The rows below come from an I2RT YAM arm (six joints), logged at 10 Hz.
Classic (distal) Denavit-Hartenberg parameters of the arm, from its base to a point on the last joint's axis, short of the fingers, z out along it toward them. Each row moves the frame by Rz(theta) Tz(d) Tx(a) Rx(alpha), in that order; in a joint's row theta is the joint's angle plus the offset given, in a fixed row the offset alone. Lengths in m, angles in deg.
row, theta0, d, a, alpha
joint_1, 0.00, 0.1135, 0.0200, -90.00
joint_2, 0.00, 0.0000, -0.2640, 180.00
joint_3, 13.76, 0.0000, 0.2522, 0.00
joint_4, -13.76, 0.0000, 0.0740, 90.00
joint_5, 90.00, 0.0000, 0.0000, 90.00
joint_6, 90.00, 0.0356, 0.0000, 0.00
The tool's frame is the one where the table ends.
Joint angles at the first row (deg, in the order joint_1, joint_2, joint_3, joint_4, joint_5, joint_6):
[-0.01, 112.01, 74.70, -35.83, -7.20, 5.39]
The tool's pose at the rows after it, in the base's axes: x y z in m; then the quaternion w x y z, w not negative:
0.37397 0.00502 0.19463 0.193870 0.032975 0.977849 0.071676
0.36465 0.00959 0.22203 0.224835 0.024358 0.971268 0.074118
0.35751 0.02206 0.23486 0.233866 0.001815 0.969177 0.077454
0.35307 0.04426 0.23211 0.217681 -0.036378 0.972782 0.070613
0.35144 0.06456 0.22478 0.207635 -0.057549 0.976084 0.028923
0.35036 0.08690 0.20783 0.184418 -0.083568 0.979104 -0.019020
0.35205 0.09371 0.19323 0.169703 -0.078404 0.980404 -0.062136
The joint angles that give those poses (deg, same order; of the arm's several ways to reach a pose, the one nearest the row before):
[0.08, 105.40, 74.91, -36.73, -7.29, 5.41]
[0.80, 100.79, 74.91, -37.65, -7.29, 5.39]
[2.81, 98.48, 74.91, -38.79, -7.29, 4.82]
[6.55, 98.67, 74.89, -40.40, -6.00, 3.64]
[10.37, 99.81, 74.87, -40.86, -0.38, 3.70]
[14.48, 102.61, 74.87, -41.60, 5.58, 3.70]
[15.95, 105.10, 74.87, -41.80, 10.70, 5.10]

